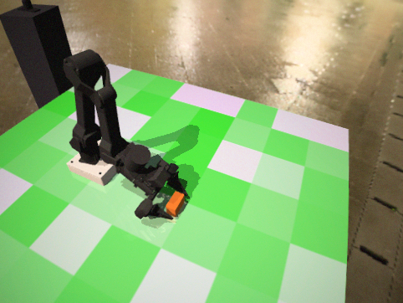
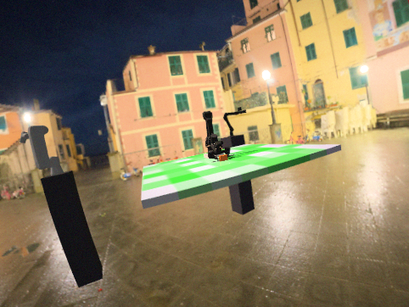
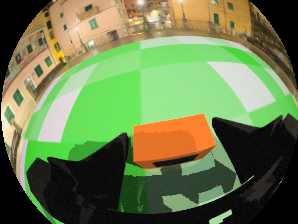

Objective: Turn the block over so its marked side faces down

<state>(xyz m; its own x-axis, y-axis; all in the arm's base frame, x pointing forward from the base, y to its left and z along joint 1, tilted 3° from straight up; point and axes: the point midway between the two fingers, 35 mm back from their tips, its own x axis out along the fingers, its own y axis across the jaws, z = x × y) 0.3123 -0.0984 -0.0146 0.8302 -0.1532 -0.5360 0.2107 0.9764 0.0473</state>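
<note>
My gripper tip is 2 cm past the block and 1 cm to the right of it.
</note>
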